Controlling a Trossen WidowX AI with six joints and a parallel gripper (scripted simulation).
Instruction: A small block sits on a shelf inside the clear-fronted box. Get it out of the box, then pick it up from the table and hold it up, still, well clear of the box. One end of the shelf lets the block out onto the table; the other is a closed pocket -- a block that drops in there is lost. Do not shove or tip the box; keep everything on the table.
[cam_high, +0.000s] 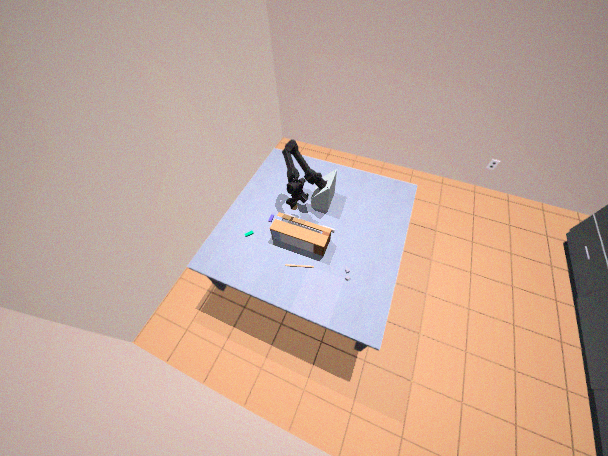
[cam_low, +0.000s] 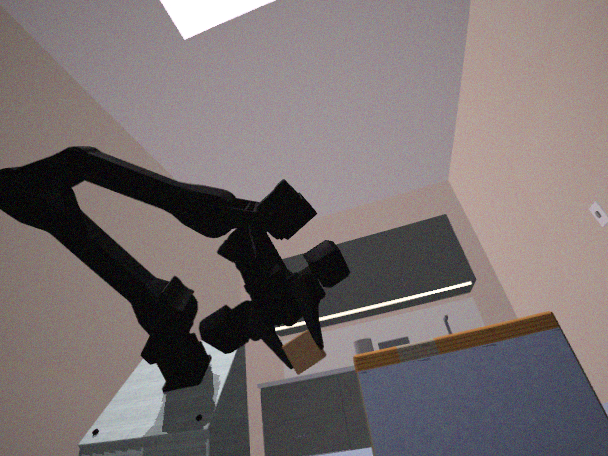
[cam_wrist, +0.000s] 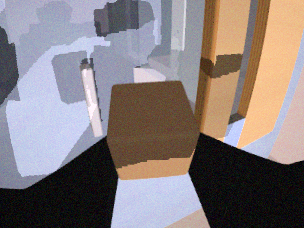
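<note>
The brown block lies 1 cm to the left of my gripper tip and 1 cm above it. The rest, counted from my gripper tip: clear-fronted box: 10 cm to the left, 10 cm ahead, 9 cm below; then purple block: 17 cm to the right, 14 cm below, 3 cm ahead; then green piece: 27 cm to the right, 21 cm ahead, 14 cm below.
</note>
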